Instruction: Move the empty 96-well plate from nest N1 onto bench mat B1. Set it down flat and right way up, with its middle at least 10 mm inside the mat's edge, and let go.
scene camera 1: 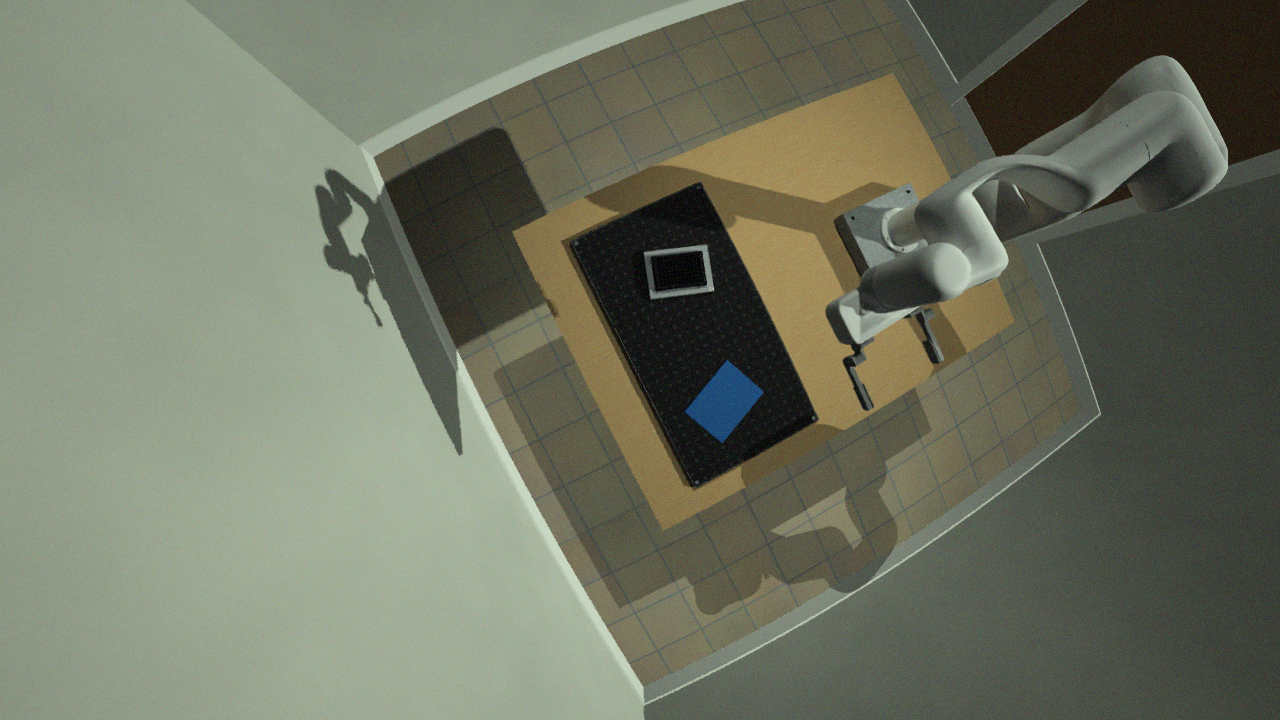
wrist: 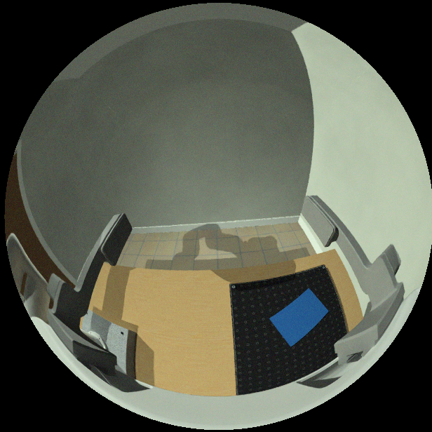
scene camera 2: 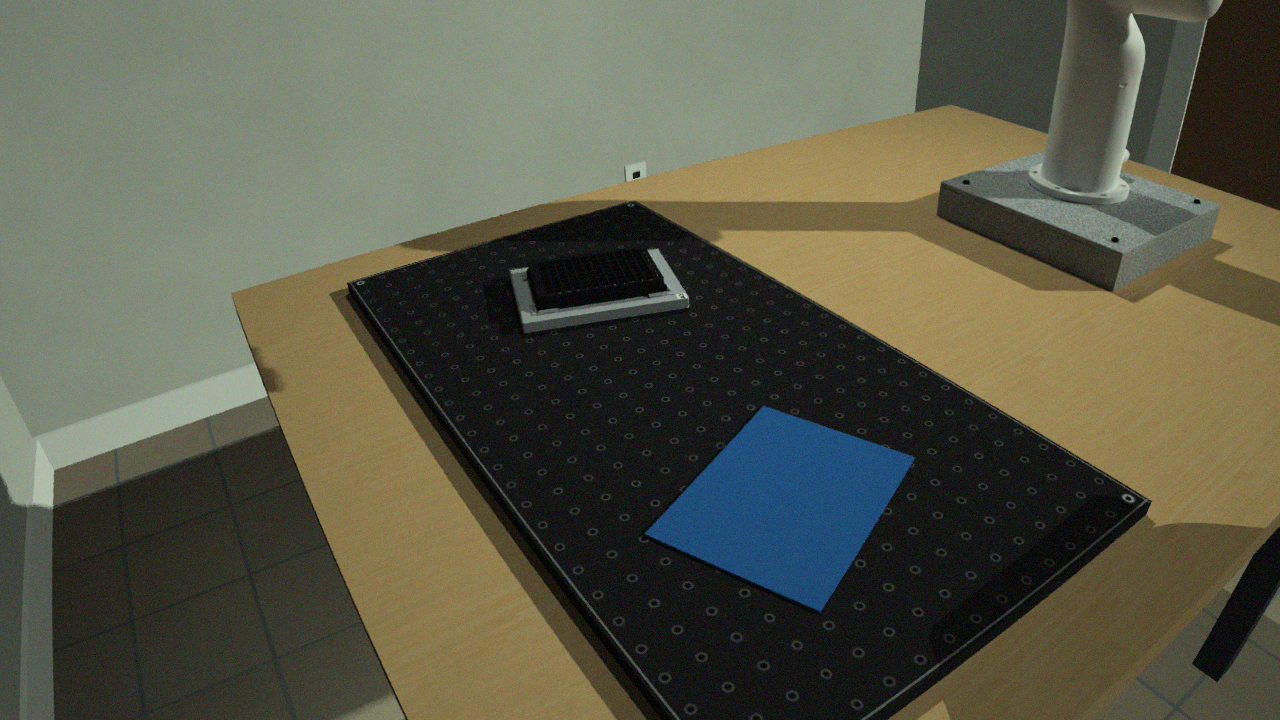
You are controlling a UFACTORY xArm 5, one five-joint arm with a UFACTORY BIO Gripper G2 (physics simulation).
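Frame: origin at the arm's base, x back, y right, z up, level; millimetres.
Where they show: hand, its tool point: (scene camera 1: pixel 899 373); arm's base, origin of its link: (scene camera 1: pixel 899 231) (scene camera 2: pixel 1077 186).
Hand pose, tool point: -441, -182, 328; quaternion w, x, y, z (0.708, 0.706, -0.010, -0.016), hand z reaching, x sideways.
Each offset is from my tool point to the top centre of the thing, as dx, dy, dz. Level surfaces: height alone.
The black 96-well plate {-156, +378, -334} (scene camera 1: pixel 678 270) (scene camera 2: pixel 595 275) sits flat in nest N1, a light grey frame {-156, +378, -346} (scene camera 1: pixel 682 293) (scene camera 2: pixel 608 316) on the black perforated board. The blue bench mat B1 {dz -358} (scene camera 1: pixel 724 401) (scene camera 2: pixel 783 507) (wrist: pixel 299 317) lies flat on the same board, turned at an angle to it, with nothing on it. My gripper (scene camera 1: pixel 902 384) (wrist: pixel 224 231) is open with its fingers wide apart and nothing between them. It is up in the air on the robot's side of the board, away from both plate and mat. The plate and nest do not show in the wrist view.
The black board {dz -360} (scene camera 1: pixel 666 344) (scene camera 2: pixel 572 420) (wrist: pixel 250 350) lies on the wooden table {dz -373} (scene camera 1: pixel 805 134) (scene camera 2: pixel 895 259) (wrist: pixel 185 325). The arm's grey base block (scene camera 1: pixel 863 246) (scene camera 2: pixel 1029 228) (wrist: pixel 125 345) stands on the table beside the board. Walls stand around the table.
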